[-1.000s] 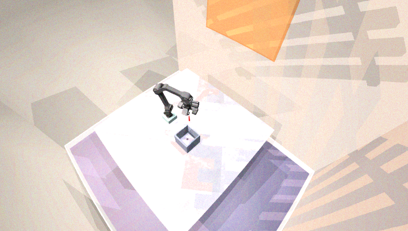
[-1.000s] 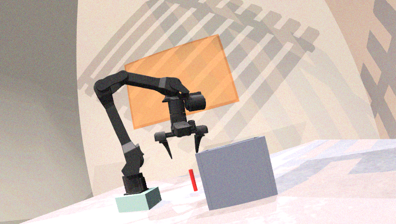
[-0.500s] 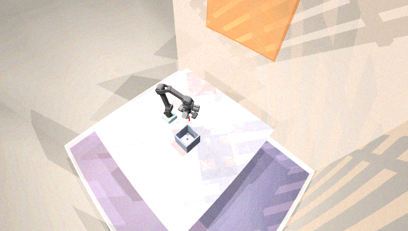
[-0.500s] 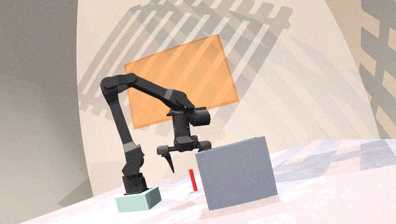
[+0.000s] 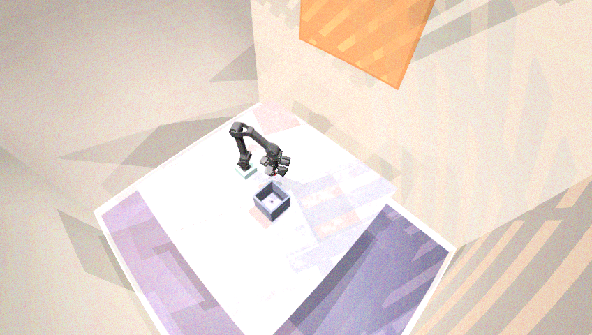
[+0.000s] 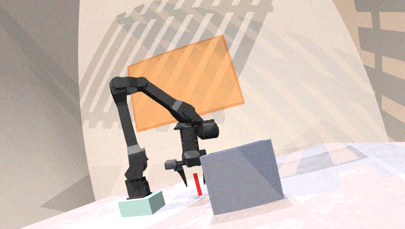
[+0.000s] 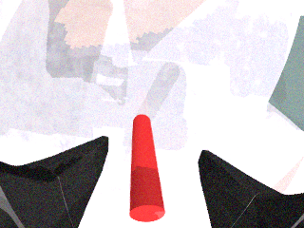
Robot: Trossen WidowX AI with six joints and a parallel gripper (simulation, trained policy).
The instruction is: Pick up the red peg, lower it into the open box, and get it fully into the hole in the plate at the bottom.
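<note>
The red peg is 10 mm ahead of my gripper tip. From my gripper tip the other things lie so: pale plate (170 mm ahead, 160 mm to the right, 10 mm above).
</note>
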